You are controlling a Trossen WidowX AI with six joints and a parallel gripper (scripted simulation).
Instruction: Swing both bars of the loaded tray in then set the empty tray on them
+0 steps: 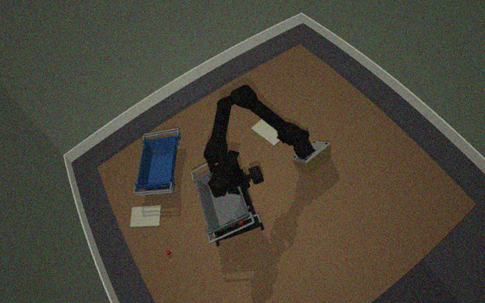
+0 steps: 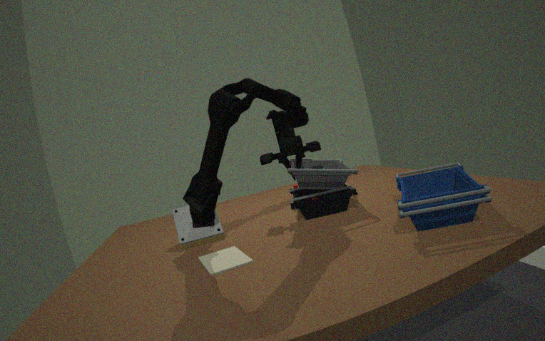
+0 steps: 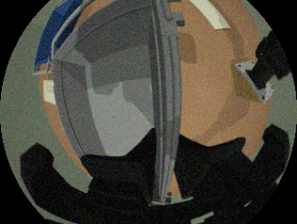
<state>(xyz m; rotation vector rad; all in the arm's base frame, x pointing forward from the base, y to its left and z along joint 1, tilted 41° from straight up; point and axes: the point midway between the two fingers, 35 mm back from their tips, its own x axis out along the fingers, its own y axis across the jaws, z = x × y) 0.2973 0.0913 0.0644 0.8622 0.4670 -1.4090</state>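
My gripper tip is 7 cm short of the grey tray, 2 cm to the left of it and 2 cm below it. From my gripper tip the other things lie so: yellow disc: 46 cm to the left, 16 cm ahead, 10 cm below.
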